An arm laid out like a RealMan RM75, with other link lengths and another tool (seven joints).
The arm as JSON. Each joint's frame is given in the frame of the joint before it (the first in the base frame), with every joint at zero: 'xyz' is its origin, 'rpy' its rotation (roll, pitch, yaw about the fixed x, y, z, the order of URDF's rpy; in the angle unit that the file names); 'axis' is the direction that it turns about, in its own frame. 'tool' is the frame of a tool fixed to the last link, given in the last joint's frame.
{
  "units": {
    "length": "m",
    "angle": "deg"
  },
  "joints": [
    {
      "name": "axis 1",
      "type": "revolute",
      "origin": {
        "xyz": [
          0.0,
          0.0,
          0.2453
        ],
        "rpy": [
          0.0,
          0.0,
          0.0
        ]
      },
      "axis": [
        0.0,
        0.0,
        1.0
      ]
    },
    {
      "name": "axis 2",
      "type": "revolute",
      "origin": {
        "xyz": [
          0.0,
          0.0,
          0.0
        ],
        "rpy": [
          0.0,
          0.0,
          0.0
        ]
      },
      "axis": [
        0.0,
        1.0,
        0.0
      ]
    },
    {
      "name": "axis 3",
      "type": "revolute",
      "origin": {
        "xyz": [
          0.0,
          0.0,
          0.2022
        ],
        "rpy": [
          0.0,
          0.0,
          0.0
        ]
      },
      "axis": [
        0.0,
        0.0,
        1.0
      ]
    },
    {
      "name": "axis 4",
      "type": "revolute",
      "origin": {
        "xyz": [
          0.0,
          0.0,
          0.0
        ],
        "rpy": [
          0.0,
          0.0,
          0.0
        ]
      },
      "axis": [
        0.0,
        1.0,
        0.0
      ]
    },
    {
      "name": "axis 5",
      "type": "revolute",
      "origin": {
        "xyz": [
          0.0,
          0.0,
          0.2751
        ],
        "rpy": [
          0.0,
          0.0,
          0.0
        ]
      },
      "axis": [
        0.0,
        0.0,
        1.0
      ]
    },
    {
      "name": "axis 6",
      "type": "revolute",
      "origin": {
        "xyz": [
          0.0,
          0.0,
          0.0
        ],
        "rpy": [
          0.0,
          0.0,
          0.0
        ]
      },
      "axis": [
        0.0,
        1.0,
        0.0
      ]
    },
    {
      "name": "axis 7",
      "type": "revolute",
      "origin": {
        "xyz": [
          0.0,
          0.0,
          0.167
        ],
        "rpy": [
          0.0,
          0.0,
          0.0
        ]
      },
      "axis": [
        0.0,
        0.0,
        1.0
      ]
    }
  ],
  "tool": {
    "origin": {
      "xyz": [
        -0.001,
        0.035,
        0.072
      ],
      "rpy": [
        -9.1,
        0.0,
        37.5
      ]
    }
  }
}
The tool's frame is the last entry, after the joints.
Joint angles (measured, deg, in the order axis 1, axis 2, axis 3, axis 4, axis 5, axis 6, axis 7), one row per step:
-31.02, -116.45, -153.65, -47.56, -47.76, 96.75, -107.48
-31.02, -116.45, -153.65, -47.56, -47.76, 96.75, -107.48
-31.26, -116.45, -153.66, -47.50, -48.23, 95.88, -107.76
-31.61, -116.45, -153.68, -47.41, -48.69, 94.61, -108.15
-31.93, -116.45, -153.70, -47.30, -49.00, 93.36, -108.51
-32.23, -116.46, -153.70, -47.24, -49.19, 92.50, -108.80
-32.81, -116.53, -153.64, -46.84, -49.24, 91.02, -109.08
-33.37, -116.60, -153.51, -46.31, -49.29, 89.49, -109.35
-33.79, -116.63, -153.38, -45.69, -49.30, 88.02, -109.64
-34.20, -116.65, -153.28, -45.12, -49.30, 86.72, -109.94
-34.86, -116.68, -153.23, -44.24, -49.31, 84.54, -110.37
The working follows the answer.
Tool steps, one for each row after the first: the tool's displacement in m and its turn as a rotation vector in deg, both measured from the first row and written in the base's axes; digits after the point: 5 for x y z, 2 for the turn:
0.00000, 0.00000, 0.00000, 0.00, 0.00, 0.00
0.00110, 0.00497, 0.00090, 0.88, -0.08, 0.24
0.00202, 0.01177, 0.00193, 2.03, -0.03, 0.64
0.00231, 0.01801, 0.00272, 3.07, 0.10, 1.09
0.00306, 0.02259, 0.00324, 3.77, 0.18, 1.36
0.00395, 0.02930, 0.00182, 4.57, 0.42, 1.73
0.00464, 0.03568, -0.00030, 5.28, 0.63, 2.16
0.00420, 0.04103, -0.00261, 5.87, 0.83, 2.77
0.00402, 0.04585, -0.00463, 6.39, 0.97, 3.33
0.00342, 0.05402, -0.00724, 7.40, 1.23, 4.25

Tool pose at each row, in the base's axes (x y z in m, rotation vector in deg; rounded; the steps above come from the unrounded poses):
-0.24383, 0.36328, 0.01592, -166.41, -18.54, -23.38
-0.24383, 0.36328, 0.01592, -166.41, -18.54, -23.38
-0.24273, 0.36825, 0.01682, -165.48, -18.63, -23.49
-0.24182, 0.37505, 0.01785, -164.25, -18.86, -23.41
-0.24152, 0.38129, 0.01864, -163.12, -19.17, -23.20
-0.24077, 0.38587, 0.01916, -162.39, -19.33, -23.06
-0.23988, 0.39258, 0.01774, -161.52, -19.58, -22.69
-0.23919, 0.39896, 0.01562, -160.74, -19.93, -22.35
-0.23963, 0.40431, 0.01331, -160.00, -20.57, -22.01
-0.23981, 0.40913, 0.01129, -159.35, -21.16, -21.74
-0.24042, 0.41730, 0.00868, -158.12, -22.09, -21.27

